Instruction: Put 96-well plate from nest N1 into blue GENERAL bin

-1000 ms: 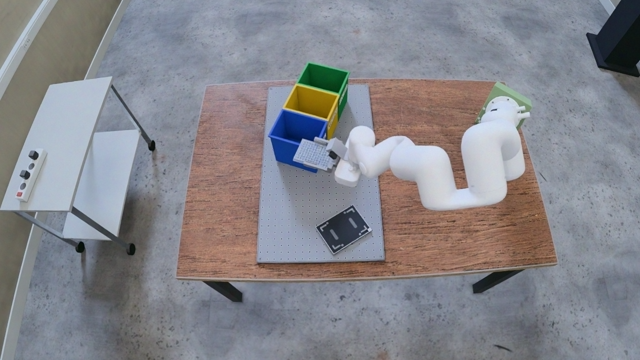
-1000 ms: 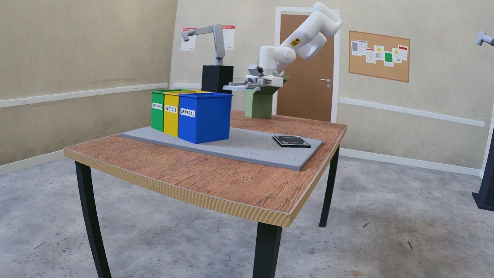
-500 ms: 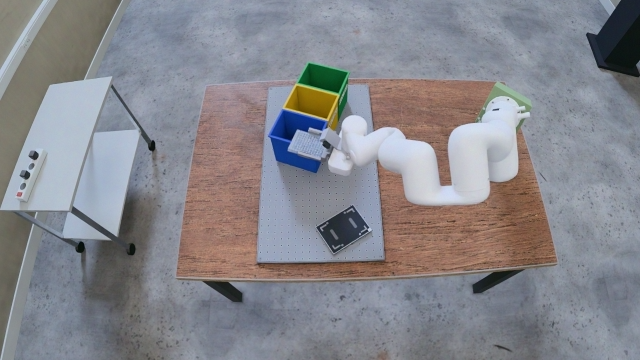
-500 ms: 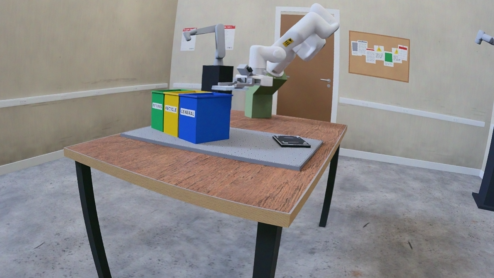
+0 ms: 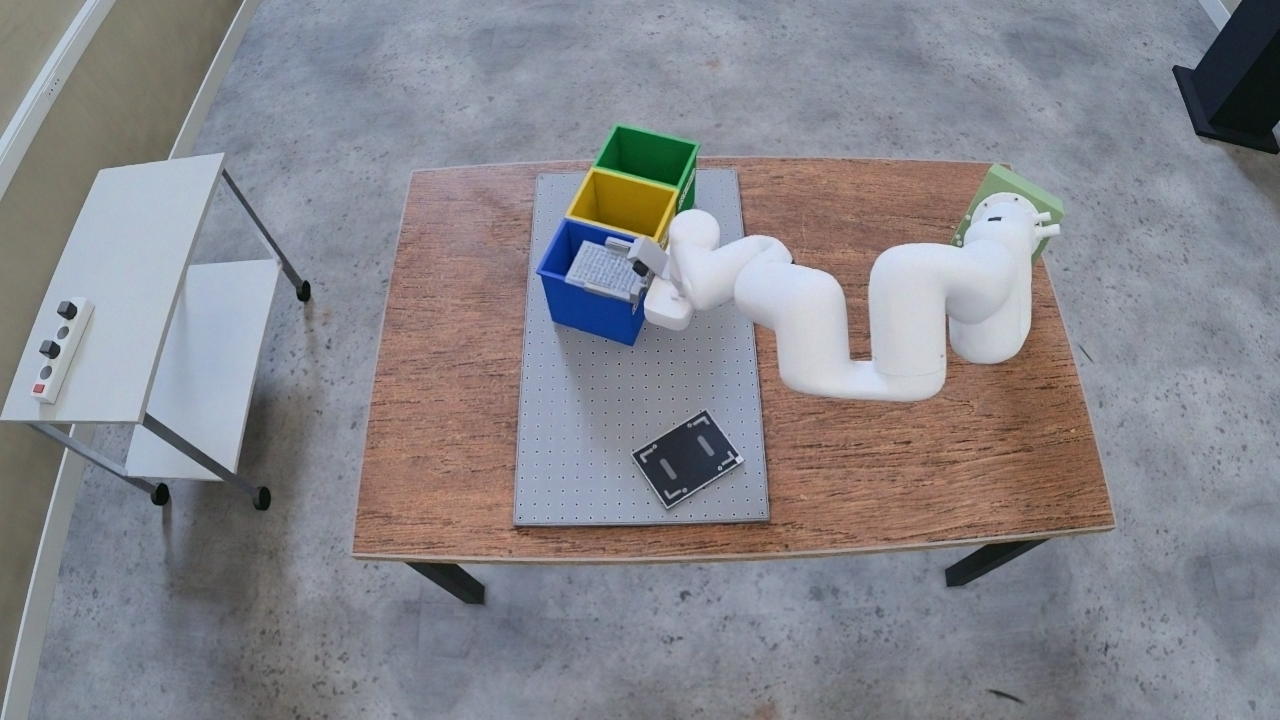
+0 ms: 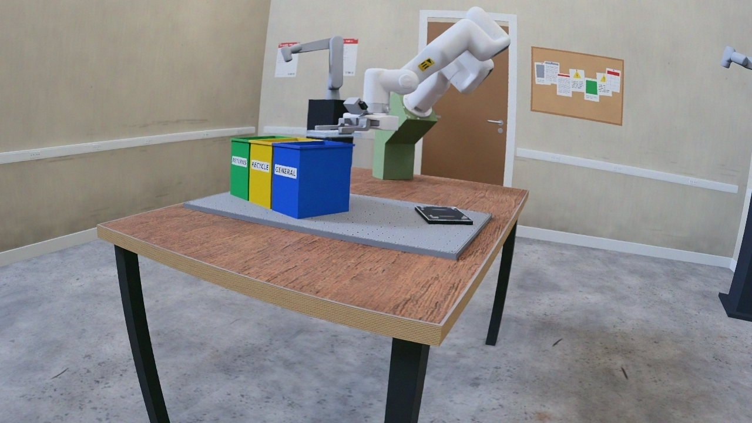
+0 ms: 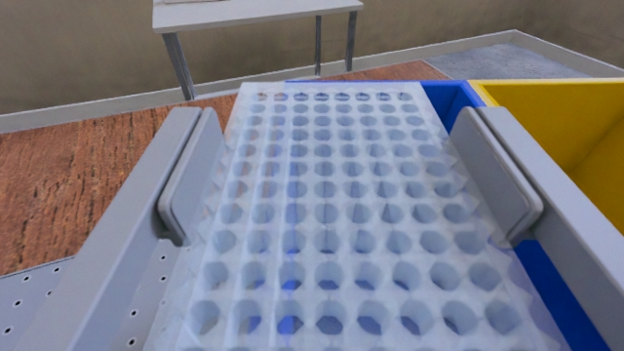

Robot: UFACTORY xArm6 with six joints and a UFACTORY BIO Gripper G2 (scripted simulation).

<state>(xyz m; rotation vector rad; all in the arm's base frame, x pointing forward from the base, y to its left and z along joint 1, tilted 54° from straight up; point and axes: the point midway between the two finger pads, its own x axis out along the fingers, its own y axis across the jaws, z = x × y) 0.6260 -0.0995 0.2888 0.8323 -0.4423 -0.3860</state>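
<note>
Right now the blue general bin is 30 mm ahead of my hand, 40 mm to the right of it and 130 mm below it. Round my hand: green returns bin 10 mm behind, 300 mm to the right, 130 mm below; yellow recycle bin 10 mm ahead, 170 mm to the right, 130 mm below; clear 96-well plate 10 mm below.
</note>
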